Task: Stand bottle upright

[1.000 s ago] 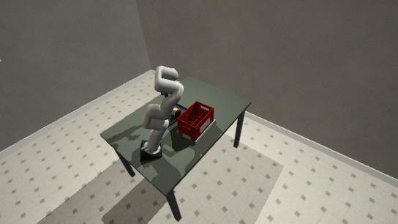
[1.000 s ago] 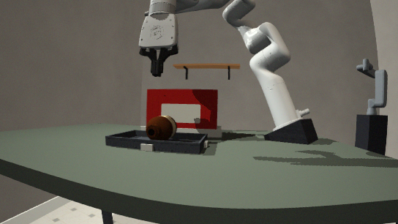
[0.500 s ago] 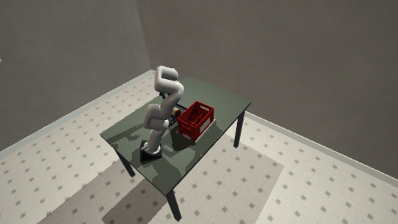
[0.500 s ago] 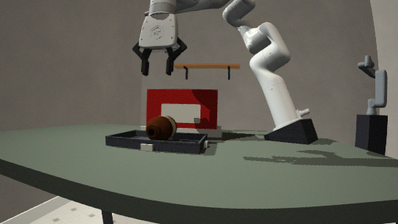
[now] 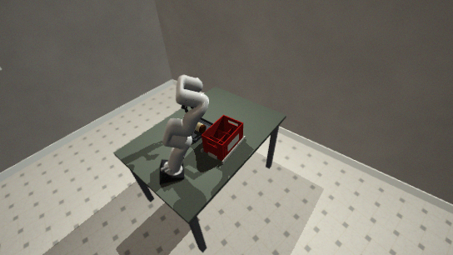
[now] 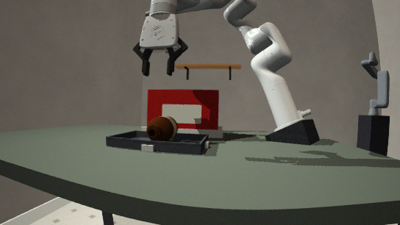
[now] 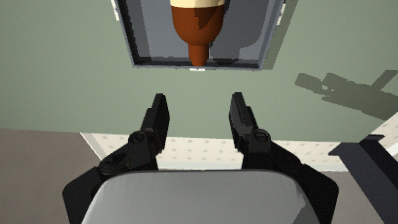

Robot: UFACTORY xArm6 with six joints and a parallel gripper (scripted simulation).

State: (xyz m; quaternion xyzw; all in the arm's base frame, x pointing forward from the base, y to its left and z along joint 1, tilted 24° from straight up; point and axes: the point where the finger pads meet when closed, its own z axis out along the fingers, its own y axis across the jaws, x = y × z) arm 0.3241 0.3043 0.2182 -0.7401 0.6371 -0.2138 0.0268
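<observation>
Right now the brown bottle is 16 cm below my hand, 5 cm to the right of it and 1 cm ahead of it. Also, from my hand: dark tray (19 cm below, 5 cm to the right); then crate (34 cm to the right, 12 cm below, 1 cm ahead).
</observation>
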